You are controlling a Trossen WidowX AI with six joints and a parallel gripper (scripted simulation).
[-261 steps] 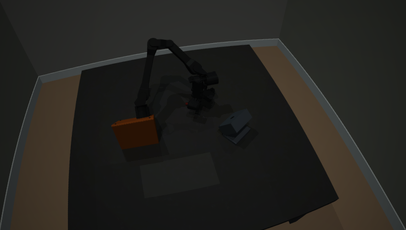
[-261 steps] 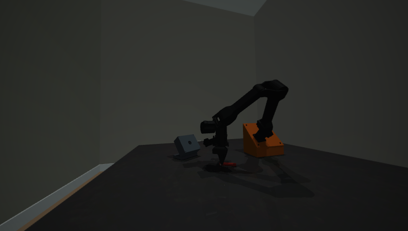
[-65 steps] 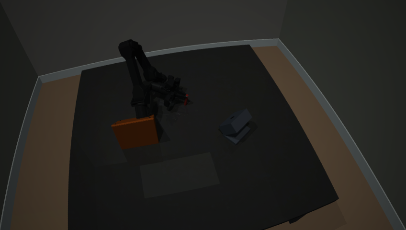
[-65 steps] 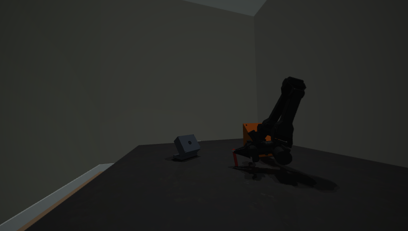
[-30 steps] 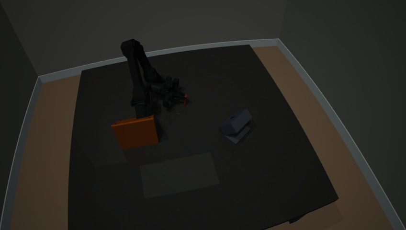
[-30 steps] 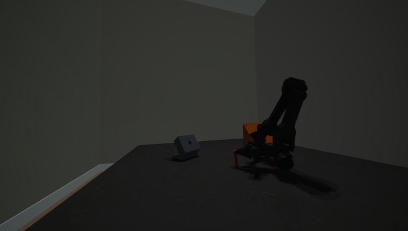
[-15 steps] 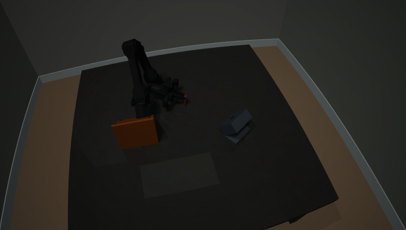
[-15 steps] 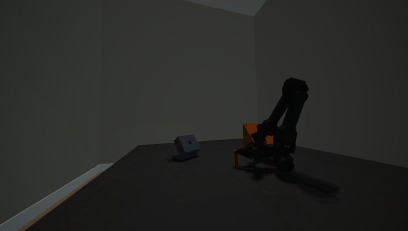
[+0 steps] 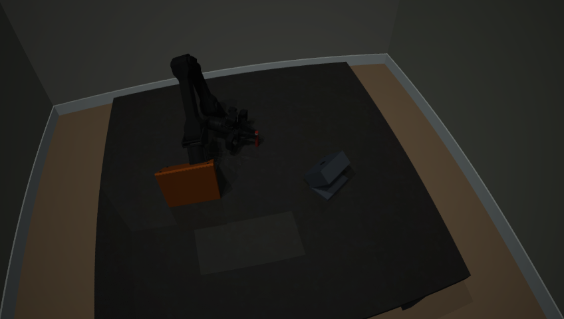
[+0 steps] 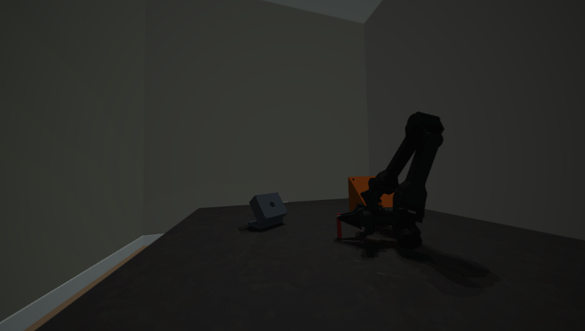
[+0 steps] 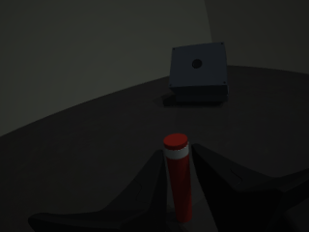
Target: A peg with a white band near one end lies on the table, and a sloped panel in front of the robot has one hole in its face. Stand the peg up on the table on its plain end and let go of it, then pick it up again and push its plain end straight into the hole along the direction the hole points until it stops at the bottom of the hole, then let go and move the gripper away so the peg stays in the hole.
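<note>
Right now my gripper tip is 1 cm above the red peg. From my gripper tip the other things lie so: sloped panel (18 cm ahead, 25 cm to the right, 1 cm above).
</note>
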